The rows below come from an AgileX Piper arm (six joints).
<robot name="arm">
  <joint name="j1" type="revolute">
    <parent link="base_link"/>
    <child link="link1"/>
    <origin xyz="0 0 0.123" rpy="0 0 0"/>
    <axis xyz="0 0 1"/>
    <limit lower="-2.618" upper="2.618"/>
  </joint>
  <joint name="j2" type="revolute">
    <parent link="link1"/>
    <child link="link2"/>
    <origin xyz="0 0 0" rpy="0 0 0"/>
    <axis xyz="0 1 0"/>
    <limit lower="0" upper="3.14"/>
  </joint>
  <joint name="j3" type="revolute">
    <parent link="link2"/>
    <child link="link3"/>
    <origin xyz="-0.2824 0 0.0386" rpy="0 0 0"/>
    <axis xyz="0 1 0"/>
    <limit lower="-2.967" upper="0"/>
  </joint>
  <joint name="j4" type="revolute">
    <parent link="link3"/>
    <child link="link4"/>
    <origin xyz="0.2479 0 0.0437" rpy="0 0 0"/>
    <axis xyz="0.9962 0 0.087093"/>
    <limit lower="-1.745" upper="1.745"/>
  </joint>
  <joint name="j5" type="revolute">
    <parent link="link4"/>
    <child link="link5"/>
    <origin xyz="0 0 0" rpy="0 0 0"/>
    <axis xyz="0 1 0"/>
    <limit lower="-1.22" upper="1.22"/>
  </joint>
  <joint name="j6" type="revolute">
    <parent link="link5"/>
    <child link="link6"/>
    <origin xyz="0.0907 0 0.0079" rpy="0 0 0"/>
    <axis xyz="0.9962 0 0.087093"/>
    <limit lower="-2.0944" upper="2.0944"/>
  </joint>
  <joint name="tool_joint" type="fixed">
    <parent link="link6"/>
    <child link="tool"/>
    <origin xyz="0 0 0" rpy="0 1.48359 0"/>
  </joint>
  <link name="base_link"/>
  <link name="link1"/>
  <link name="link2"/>
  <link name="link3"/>
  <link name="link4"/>
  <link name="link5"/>
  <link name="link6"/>
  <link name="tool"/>
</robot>
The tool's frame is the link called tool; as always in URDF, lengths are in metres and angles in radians.
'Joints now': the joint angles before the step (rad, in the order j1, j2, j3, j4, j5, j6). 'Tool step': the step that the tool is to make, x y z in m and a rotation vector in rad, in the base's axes. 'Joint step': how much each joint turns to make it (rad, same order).
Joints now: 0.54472 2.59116 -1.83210 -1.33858 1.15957 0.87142
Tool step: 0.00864 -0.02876 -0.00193 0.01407 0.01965 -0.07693
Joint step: -0.06146 0.00000 -0.00001 0.03125 0.00102 -0.01120
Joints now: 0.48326 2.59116 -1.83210 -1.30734 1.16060 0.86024
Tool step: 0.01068 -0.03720 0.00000 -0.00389 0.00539 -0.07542
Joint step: -0.07864 0.00002 -0.00004 0.00002 0.00000 -0.00741
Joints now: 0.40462 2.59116 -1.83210 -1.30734 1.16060 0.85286
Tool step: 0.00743 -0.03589 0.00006 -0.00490 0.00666 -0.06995
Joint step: -0.07444 -0.00002 0.00002 -0.00091 -0.00001 -0.00900
